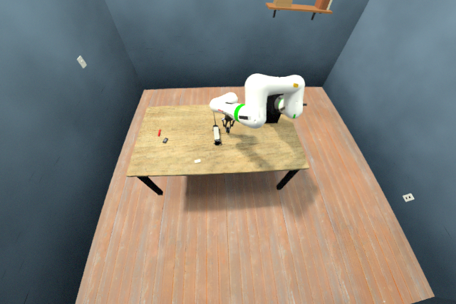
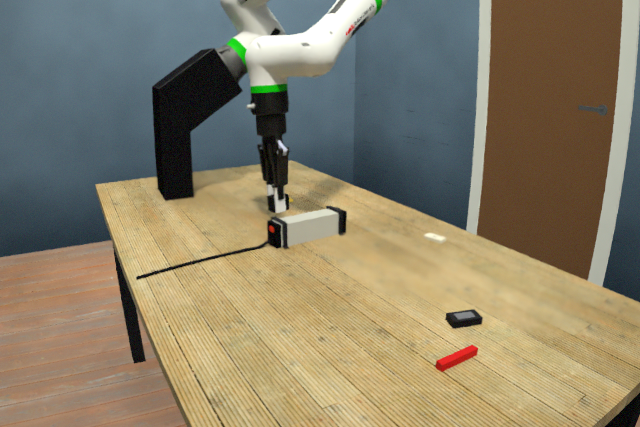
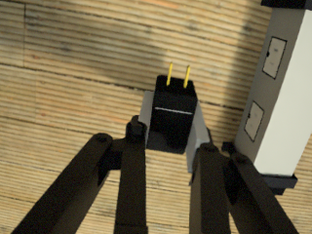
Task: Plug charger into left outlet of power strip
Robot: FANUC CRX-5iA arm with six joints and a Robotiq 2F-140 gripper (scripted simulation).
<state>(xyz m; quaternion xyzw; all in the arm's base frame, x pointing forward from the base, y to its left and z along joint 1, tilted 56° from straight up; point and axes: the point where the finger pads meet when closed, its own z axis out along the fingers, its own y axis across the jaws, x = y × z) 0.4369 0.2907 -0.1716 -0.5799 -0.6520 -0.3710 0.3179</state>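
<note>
Now: the black charger 10 mm to the left of my hand and 10 mm below it.
</note>
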